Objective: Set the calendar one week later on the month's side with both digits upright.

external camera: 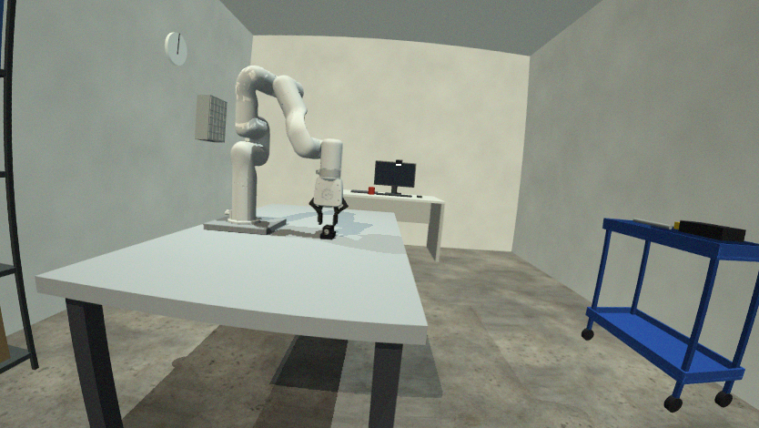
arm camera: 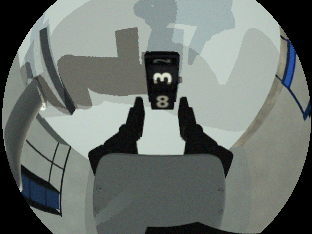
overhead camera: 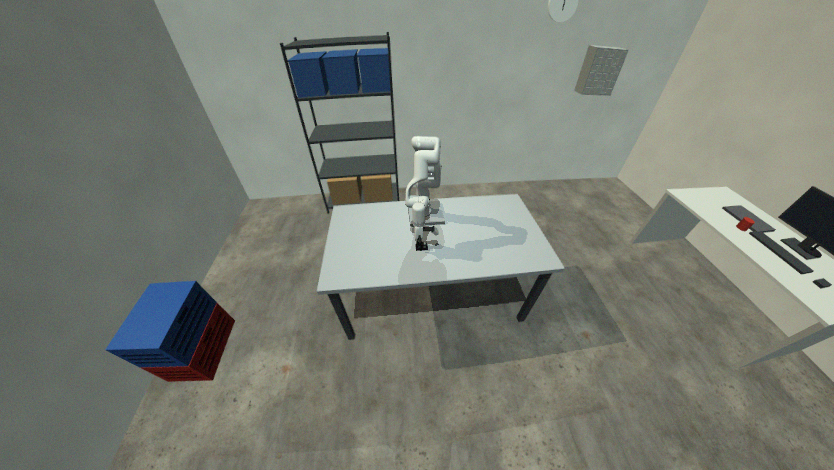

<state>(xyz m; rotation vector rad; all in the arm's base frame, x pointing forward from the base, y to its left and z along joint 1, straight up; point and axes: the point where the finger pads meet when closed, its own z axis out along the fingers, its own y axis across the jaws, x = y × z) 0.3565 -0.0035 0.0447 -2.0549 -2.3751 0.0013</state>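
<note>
My gripper is now 40 mm above the cube.
</note>
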